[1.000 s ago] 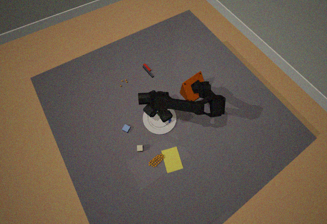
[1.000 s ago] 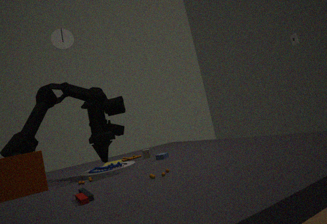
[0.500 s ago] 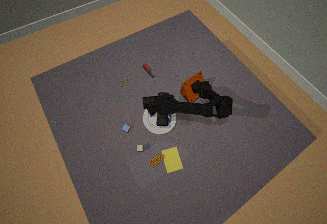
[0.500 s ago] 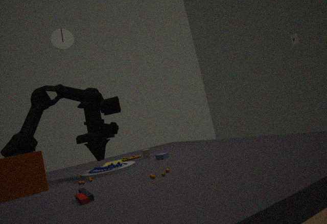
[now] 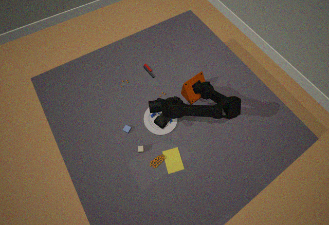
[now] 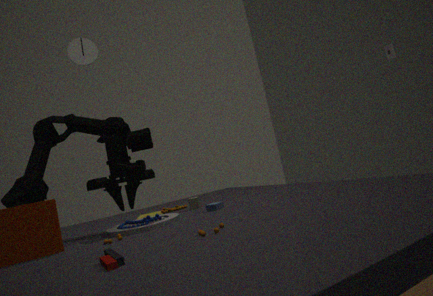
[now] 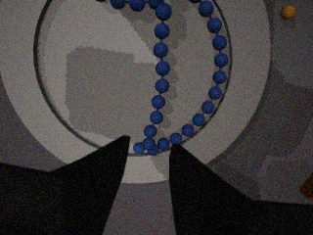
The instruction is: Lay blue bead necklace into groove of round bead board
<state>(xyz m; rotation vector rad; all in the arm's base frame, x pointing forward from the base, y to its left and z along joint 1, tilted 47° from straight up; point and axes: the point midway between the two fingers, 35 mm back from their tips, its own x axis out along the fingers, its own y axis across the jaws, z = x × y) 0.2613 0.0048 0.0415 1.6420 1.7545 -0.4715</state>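
Now: gripper tip 3 cm short of the round white bead board, 3 cm to the left of it and 4 cm above it. Also, from my gripper tip: cream cube 23 cm ahead, 4 cm to the left, 3 cm below; then yellow sheet 12 cm ahead, 20 cm to the left, 5 cm below; then light blue cube 22 cm ahead, 10 cm to the right, 4 cm below.
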